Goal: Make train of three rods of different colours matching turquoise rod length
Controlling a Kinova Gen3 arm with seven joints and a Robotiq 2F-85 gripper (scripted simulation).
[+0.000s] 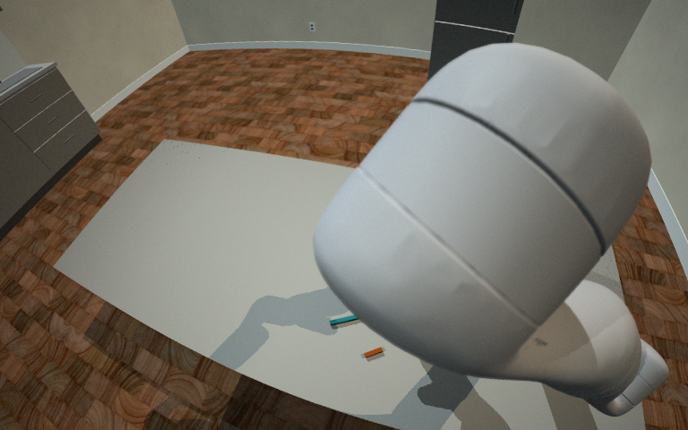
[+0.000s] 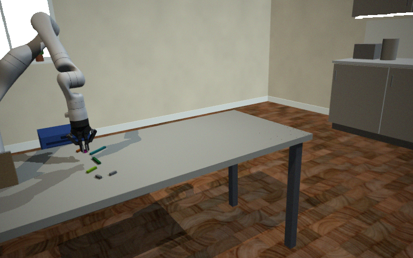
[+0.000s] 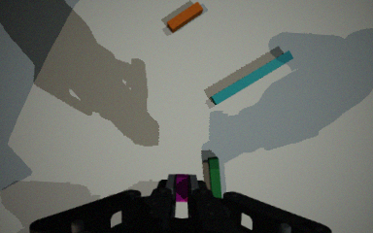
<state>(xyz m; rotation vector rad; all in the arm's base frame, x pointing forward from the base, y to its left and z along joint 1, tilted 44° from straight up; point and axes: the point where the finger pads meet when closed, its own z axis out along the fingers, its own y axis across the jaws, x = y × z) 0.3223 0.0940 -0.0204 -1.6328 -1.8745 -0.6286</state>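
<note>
My gripper is now 60 mm above the green rod, 40 mm short of it and 20 mm to the left of it. Round my hand: turquoise rod 110 mm to the left, 60 mm below, 60 mm ahead; then lime rod 110 mm to the right, 60 mm below, 10 mm ahead; then magenta rod 10 mm below.
</note>
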